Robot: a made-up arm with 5 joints.
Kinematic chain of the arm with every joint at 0, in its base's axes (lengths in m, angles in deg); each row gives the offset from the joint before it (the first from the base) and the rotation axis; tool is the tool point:
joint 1: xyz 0 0 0.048 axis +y
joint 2: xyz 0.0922 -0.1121 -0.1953 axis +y
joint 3: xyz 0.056 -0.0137 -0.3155 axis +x
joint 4: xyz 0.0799 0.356 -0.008 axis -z
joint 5: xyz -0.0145 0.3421 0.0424 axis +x
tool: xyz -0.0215 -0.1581 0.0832
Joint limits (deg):
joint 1: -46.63..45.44
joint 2: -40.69..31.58
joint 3: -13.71..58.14
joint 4: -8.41..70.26
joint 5: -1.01..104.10
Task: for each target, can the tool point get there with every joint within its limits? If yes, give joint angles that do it. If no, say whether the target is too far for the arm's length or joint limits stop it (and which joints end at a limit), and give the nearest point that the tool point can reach.
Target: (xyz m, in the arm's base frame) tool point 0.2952 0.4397 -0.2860
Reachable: yes | joints -2.47 -26.69 18.34 0.13 70.50
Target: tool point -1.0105 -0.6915 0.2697
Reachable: no: joint limits stop it (at a limit: joint 1, joint 2, joint 3, joint 5) | nearest point 0.0039 0.0586 0.1537 | short by 1.267 m
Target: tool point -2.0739 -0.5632 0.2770
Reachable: no: too far | nearest point -0.6394 0.4522 -0.3459 | short by 1.865 m
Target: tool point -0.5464 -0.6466 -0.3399
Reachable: no: joint limits stop it (at a limit: joint 1, joint 2, joint 3, joint 4) | nearest point 0.1134 0.0189 -0.4124 | short by 0.940 m
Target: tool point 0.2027 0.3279 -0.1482
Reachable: yes | joints 6.90 14.36 48.85 5.79 74.87
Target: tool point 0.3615 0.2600 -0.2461
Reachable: yes | joints -8.55 23.11 29.02 61.38 24.44
